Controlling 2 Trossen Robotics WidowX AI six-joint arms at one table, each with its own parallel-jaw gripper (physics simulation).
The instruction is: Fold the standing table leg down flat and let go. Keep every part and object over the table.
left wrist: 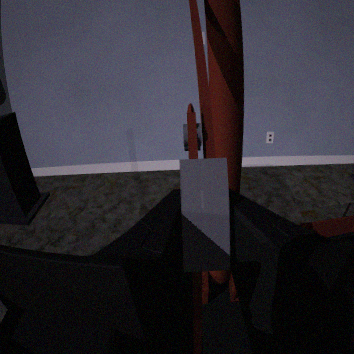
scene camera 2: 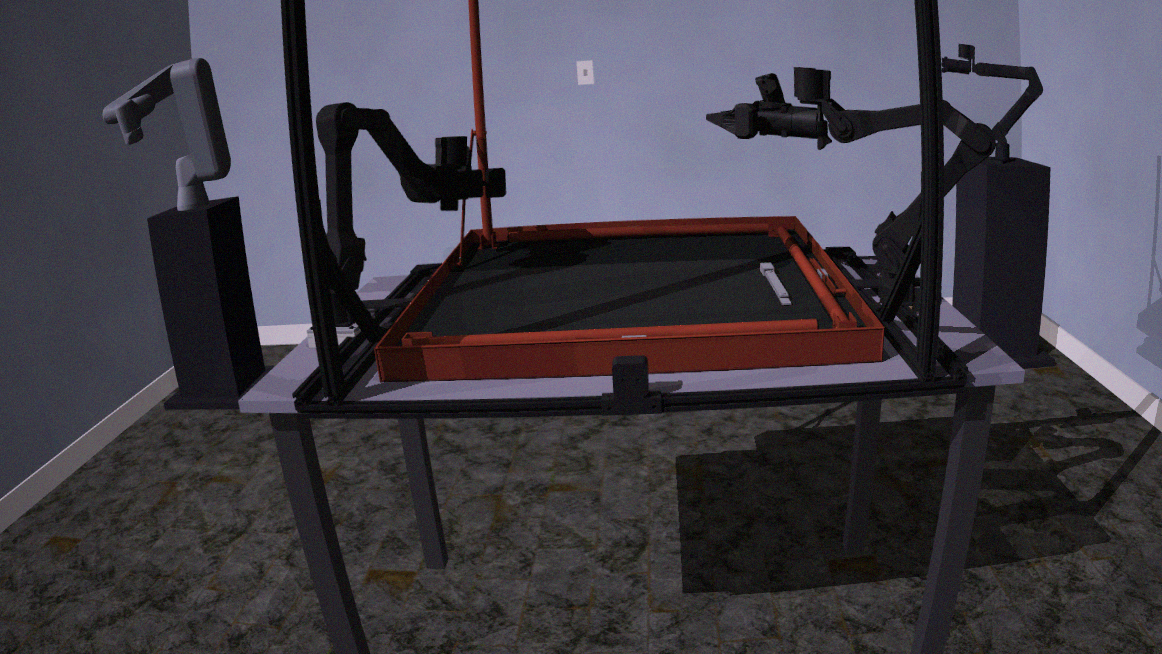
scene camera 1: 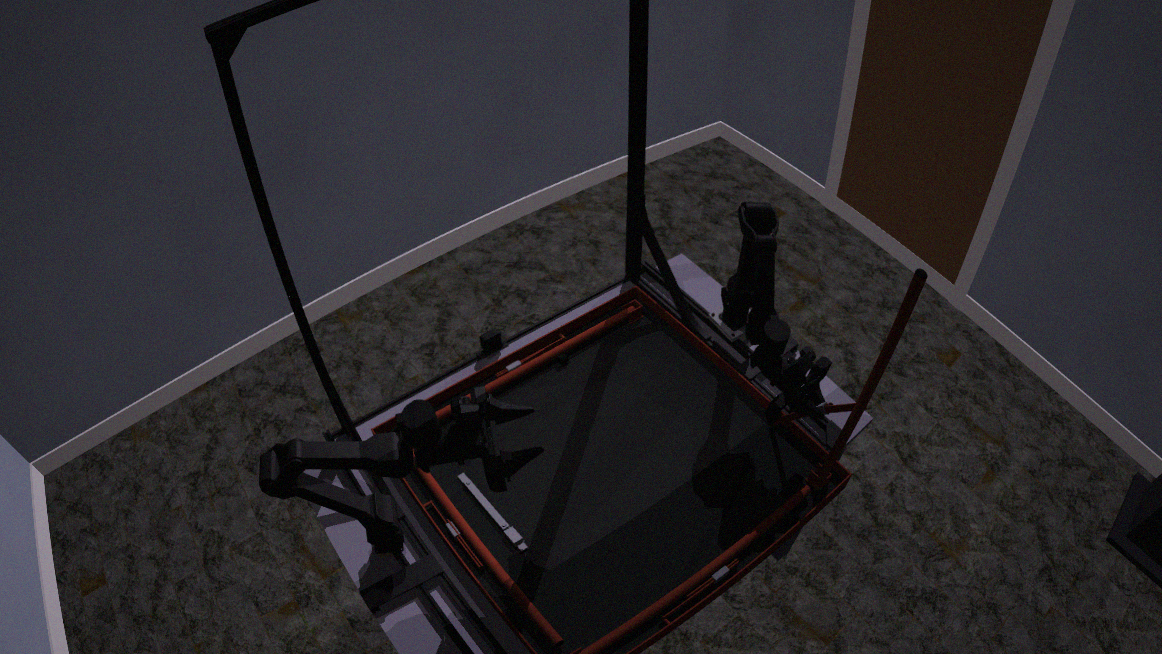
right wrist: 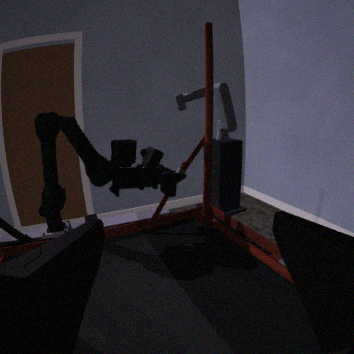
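Pixels of known places: left gripper, fingertip midpoint: (left wrist: pixel 199 197) (scene camera 1: pixel 826 415) (right wrist: pixel 184 174); right gripper, fingertip midpoint: (scene camera 2: pixel 713 115) (scene camera 1: pixel 538 429) (right wrist: pixel 189 226); left arm's base, origin of the base link: (scene camera 2: pixel 340 321) (scene camera 1: pixel 734 318) (right wrist: pixel 55 227); right arm's base, origin of the base link: (scene camera 2: pixel 897 299) (scene camera 1: pixel 388 539).
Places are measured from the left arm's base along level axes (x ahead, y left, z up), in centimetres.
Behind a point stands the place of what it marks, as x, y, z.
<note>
The red table leg (scene camera 1: pixel 882 361) @(16.5, 52.2, 44.0) (scene camera 2: pixel 478 97) @(15.7, 50.4, 36.3) (left wrist: pixel 225 100) @(15.3, 49.7, 20.3) (right wrist: pixel 208 100) @(16.3, 51.0, 39.2) stands upright at one corner of the red table frame (scene camera 2: pixel 617 361) @(53.1, -26.9, 2.2). Its slanting red brace (scene camera 2: pixel 463 223) @(14.2, 36.4, 9.7) (right wrist: pixel 159 212) @(14.4, 35.4, 6.7) runs down to the frame's side. My left gripper (scene camera 1: pixel 817 402) @(13.7, 43.9, 17.3) (scene camera 2: pixel 487 182) @(13.7, 43.9, 17.3) (right wrist: pixel 184 174) @(13.7, 43.9, 17.3) is shut on a grey block (left wrist: pixel 205 215) @(14.0, 41.3, 18.5) on the brace, beside the leg; its dark fingers show on both sides of the block in the left wrist view. My right gripper (scene camera 1: pixel 536 430) @(67.4, 22.7, 31.0) (scene camera 2: pixel 709 119) @(67.4, 22.7, 31.0) (right wrist: pixel 189 226) @(67.4, 22.7, 31.0) is open and empty, above the frame's opposite side, away from the leg.
Other red legs (scene camera 1: pixel 467 511) (scene camera 2: pixel 813 276) @(84.3, 12.6, 2.8) lie flat inside the frame. A pale bar (scene camera 1: pixel 492 511) @(77.2, 16.8, 1.4) (scene camera 2: pixel 774 283) @(77.1, 13.7, 1.3) lies on the dark panel near my right arm's side. Black posts (scene camera 1: pixel 638 138) @(12.6, -26.9, 43.0) (scene camera 2: pixel 928 162) @(96.7, -22.6, 28.0) rise at the table's edge. A small black box (scene camera 2: pixel 630 381) @(54.8, -27.5, -0.5) stands before the frame.
</note>
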